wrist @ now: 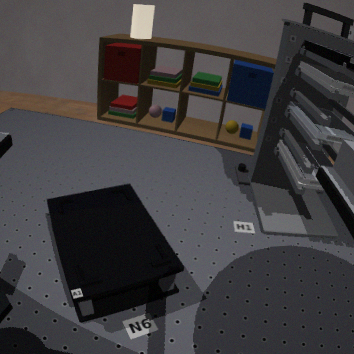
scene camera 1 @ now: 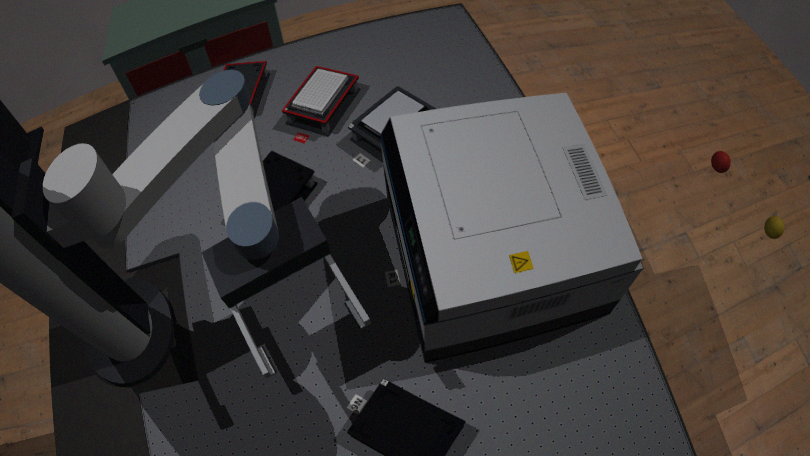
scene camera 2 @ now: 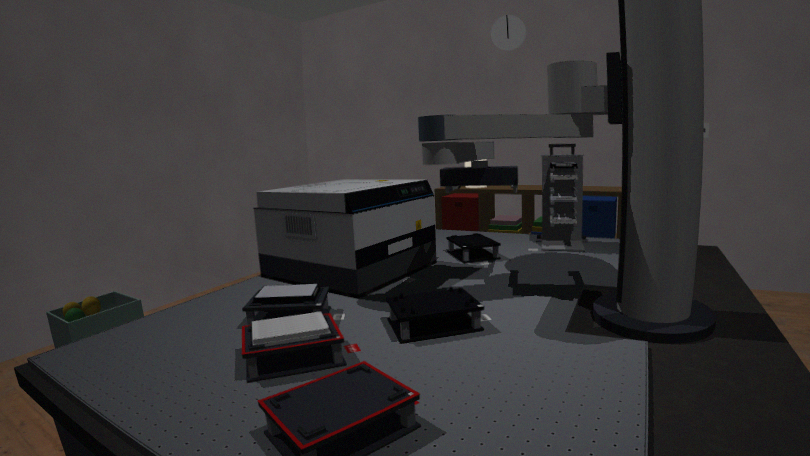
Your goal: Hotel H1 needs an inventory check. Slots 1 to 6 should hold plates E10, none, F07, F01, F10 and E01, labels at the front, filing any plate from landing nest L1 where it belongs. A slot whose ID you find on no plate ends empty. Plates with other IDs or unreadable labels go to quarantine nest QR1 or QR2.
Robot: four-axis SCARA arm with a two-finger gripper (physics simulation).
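Seen in the pictures: gripper, fingertip midpoint: [wrist: 166, 135] [scene camera 1: 316, 349]; arm's base at its link origin: [scene camera 1: 129, 332] [scene camera 2: 652, 318].
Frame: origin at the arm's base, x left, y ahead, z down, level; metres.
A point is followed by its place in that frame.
Hotel H1 [scene camera 2: 577, 195] [wrist: 270, 110] @[x -0.598, y 0.359, z -0.163 m] stands at the right of the wrist view, seen obliquely. Several clear plates [wrist: 311, 123] @[x -0.508, y 0.310, z -0.187 m] lie in its slots; their labels do not show readably. My gripper [scene camera 1: 314, 346] @[x -0.232, y 0.445, z -0.253 m] [scene camera 2: 481, 187] @[x -0.232, y 0.445, z -0.253 m] is open and empty, high above the table, away from the hotel. A pale plate [scene camera 1: 393, 111] @[x 0.301, y 0.708, z -0.077 m] [scene camera 2: 287, 292] @[x 0.306, y 0.694, z -0.077 m] lies on a black nest whose tag looks like L1 but is unclear. A white plate [scene camera 1: 320, 91] @[x 0.425, y 0.568, z -0.077 m] [scene camera 2: 290, 328] @[x 0.447, y 0.554, z -0.077 m] lies on one red-rimmed nest. The other red-rimmed nest [scene camera 1: 253, 73] @[x 0.584, y 0.415, z -0.063 m] [scene camera 2: 340, 405] @[x 0.574, y 0.356, z -0.063 m] holds no plate. The red nests' tags are unreadable.
A large white instrument [scene camera 1: 487, 175] @[x -0.040, y 0.771, z -0.263 m] [scene camera 2: 306, 237] @[x 0.115, y 0.800, z -0.149 m] stands beside my gripper, near tag R1 [scene camera 1: 392, 278] @[x -0.047, y 0.598, z -0.013 m]. Nest N6 [scene camera 1: 405, 419] @[x -0.333, y 0.536, z -0.063 m] [scene camera 2: 473, 241] @[x -0.329, y 0.521, z -0.063 m] [wrist: 112, 240] @[x -0.336, y 0.518, z -0.063 m] is black and bare. Another bare black nest [scene camera 1: 287, 176] @[x 0.219, y 0.452, z -0.063 m] [scene camera 2: 435, 303] @[x 0.211, y 0.401, z -0.063 m] stands partly behind the arm in scene camera 1.
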